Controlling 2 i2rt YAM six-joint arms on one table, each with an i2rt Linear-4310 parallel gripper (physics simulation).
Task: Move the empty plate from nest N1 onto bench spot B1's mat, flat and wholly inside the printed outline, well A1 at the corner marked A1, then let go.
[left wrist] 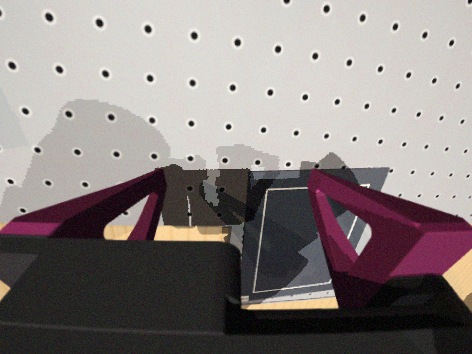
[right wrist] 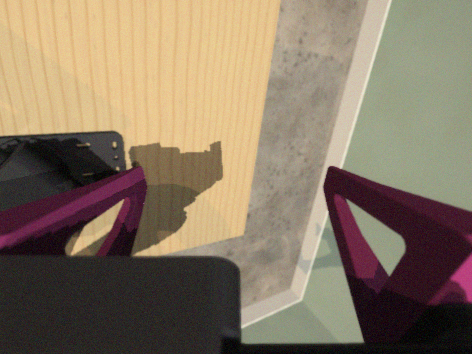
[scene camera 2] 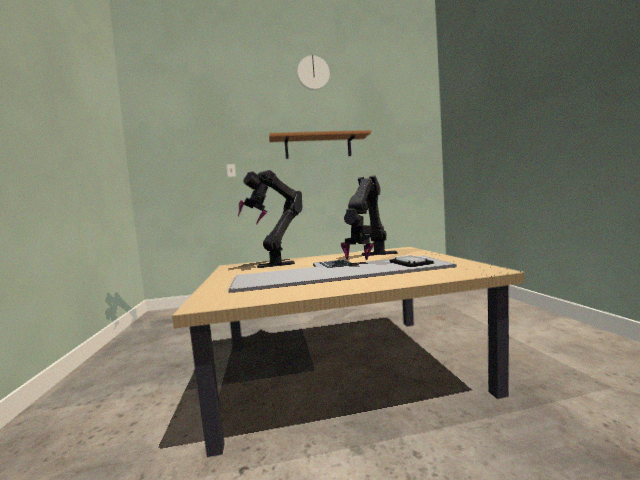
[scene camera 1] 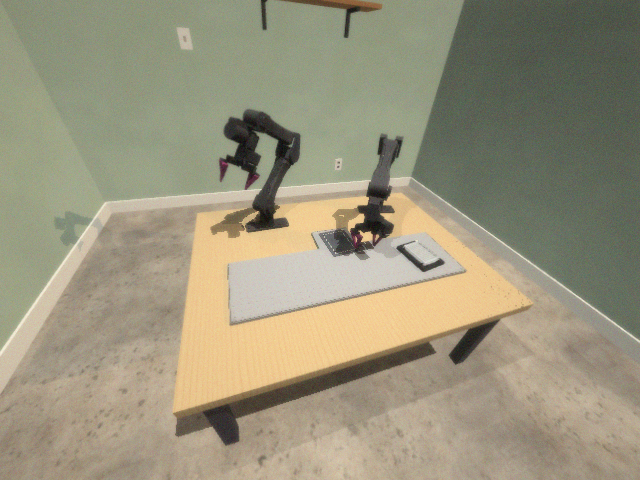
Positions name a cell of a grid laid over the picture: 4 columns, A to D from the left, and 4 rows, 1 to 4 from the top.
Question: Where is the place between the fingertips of my left gripper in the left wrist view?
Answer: At C3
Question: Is my right gripper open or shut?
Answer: Open.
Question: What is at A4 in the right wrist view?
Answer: My right gripper.
